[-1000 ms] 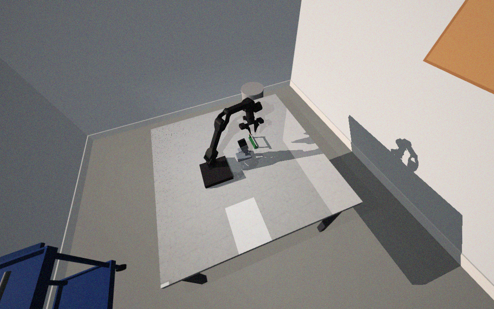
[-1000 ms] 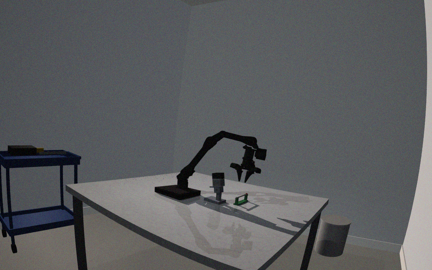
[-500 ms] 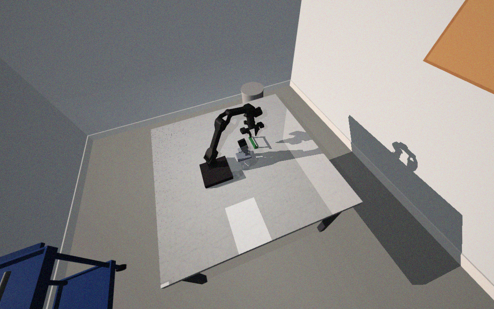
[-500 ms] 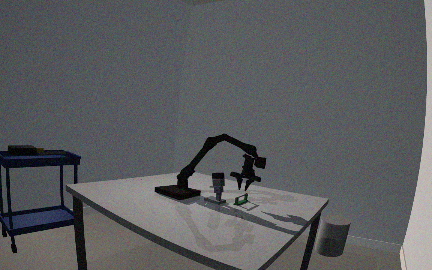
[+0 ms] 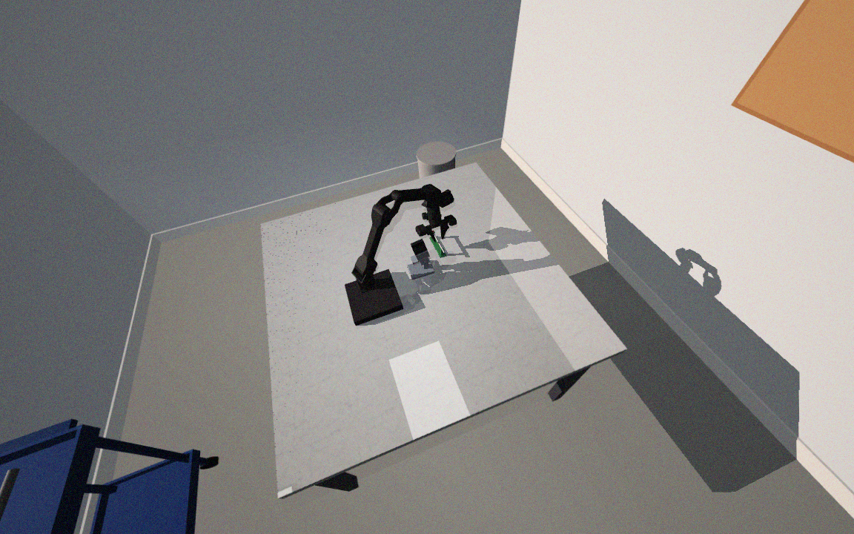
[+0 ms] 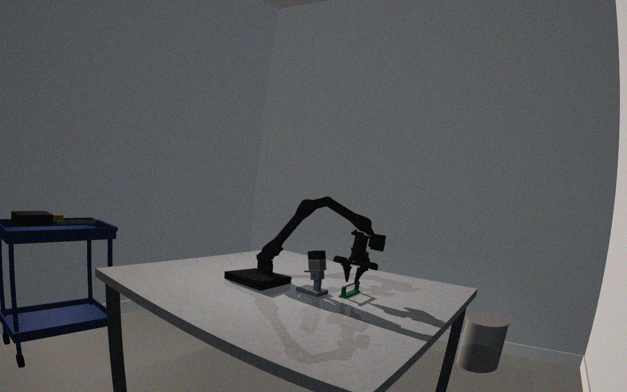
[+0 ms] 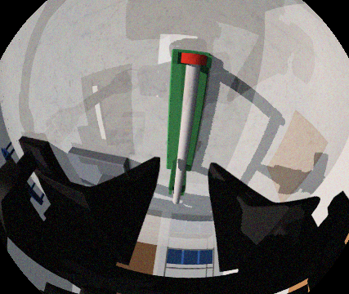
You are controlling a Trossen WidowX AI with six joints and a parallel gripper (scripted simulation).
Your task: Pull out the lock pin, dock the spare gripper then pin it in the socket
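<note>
My gripper tip is 30 mm above the green rack and 10 mm to the right of it. Round my gripper tip: mount: 120 mm behind, 90 mm to the right; spare gripper: 120 mm behind, 90 mm to the right, 70 mm above.
</note>
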